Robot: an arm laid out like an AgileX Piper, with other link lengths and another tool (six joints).
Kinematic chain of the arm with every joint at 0, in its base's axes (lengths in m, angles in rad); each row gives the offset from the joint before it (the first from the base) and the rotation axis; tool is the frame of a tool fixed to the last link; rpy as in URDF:
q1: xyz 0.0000 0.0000 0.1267 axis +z
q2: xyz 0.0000 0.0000 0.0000 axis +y
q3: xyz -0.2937 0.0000 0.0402 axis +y
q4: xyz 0.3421 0.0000 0.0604 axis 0.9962 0 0.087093
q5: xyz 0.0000 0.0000 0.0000 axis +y
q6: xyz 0.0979 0.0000 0.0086 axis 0.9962 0 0.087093
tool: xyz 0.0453 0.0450 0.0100 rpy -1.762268 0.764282 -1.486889
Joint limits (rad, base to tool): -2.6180..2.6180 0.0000..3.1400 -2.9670..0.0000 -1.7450..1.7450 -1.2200..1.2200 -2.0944..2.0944
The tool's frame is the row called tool.
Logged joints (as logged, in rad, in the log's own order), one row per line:
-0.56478, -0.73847, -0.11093, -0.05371, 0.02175, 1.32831
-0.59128, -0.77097, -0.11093, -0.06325, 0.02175, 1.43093
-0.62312, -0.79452, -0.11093, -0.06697, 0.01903, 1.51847
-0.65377, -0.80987, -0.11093, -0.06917, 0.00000, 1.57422
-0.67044, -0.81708, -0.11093, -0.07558, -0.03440, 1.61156
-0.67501, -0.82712, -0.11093, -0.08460, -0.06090, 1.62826
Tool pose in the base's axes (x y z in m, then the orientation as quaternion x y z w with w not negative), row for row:
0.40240, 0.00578, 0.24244, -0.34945, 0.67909, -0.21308, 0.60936
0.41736, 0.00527, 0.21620, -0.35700, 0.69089, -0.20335, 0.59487
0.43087, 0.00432, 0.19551, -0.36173, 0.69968, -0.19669, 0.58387
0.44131, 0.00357, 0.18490, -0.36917, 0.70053, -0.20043, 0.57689
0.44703, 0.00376, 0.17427, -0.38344, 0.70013, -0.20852, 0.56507
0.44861, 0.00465, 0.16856, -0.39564, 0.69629, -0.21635, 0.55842
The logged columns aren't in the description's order. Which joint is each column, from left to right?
Columns, left to right: q3, q5, q1, q4, q6, q2.
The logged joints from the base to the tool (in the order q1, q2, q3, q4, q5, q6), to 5 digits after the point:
-0.11093, 1.32831, -0.56478, -0.05371, -0.73847, 0.02175
-0.11093, 1.43093, -0.59128, -0.06325, -0.77097, 0.02175
-0.11093, 1.51847, -0.62312, -0.06697, -0.79452, 0.01903
-0.11093, 1.57422, -0.65377, -0.06917, -0.80987, 0.00000
-0.11093, 1.61156, -0.67044, -0.07558, -0.81708, -0.03440
-0.11093, 1.62826, -0.67501, -0.08460, -0.82712, -0.06090

